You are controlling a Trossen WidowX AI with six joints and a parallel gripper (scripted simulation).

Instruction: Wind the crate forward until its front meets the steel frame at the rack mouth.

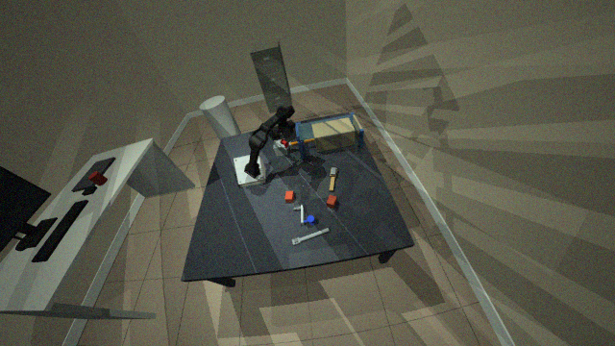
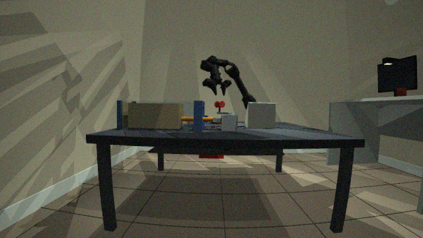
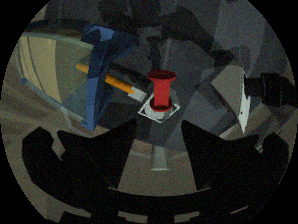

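My gripper tip is now 7 cm above the red knob and 1 cm to the left of it. The rest, counted from my gripper tip: crank arm 10 cm below, 2 cm to the left, 2 cm behind; grey winch 17 cm below, 7 cm to the left, 6 cm behind; blue frame 12 cm ahead, 10 cm below, 6 cm to the left.
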